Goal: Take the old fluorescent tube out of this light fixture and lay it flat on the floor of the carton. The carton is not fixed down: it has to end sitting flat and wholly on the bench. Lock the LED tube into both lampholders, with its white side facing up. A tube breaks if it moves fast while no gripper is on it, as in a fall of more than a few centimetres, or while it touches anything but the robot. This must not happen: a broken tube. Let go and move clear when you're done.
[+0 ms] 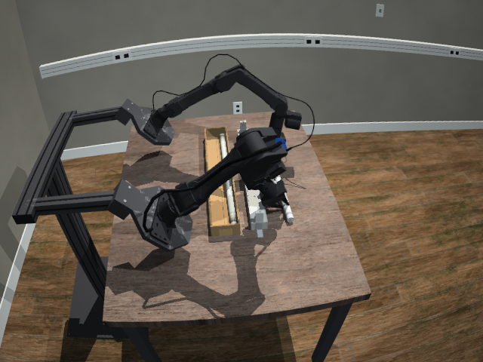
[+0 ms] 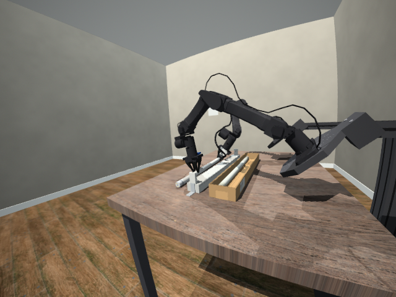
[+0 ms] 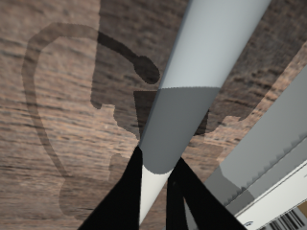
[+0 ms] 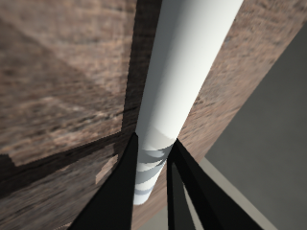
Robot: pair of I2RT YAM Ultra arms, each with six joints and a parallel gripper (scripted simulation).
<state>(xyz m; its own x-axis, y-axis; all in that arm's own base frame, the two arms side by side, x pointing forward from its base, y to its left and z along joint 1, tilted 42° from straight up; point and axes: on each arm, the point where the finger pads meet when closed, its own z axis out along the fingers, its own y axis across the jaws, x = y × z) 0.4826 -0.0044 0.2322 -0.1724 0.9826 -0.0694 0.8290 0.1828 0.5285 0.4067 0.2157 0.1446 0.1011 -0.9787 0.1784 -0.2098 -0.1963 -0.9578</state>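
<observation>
Right now my right hand is 22 cm to the right of the LED tube, 3 cm short of it and 1 cm above it. Also, from my right hand: old fluorescent tube (24 cm to the left, 17 cm behind); light fixture (23 cm to the left, 8 cm behind, 3 cm above); carton (24 cm to the left, 20 cm behind, 1 cm above).
Now: left hand 120 mm to the left of the LED tube, 10 mm past it and 10 mm above it. The rest, counted from my left hand: old fluorescent tube: 210 mm behind, 100 mm to the right; then light fixture: 120 mm behind, 110 mm to the right, 30 mm above; then carton: 240 mm behind, 90 mm to the right, 10 mm above.
</observation>
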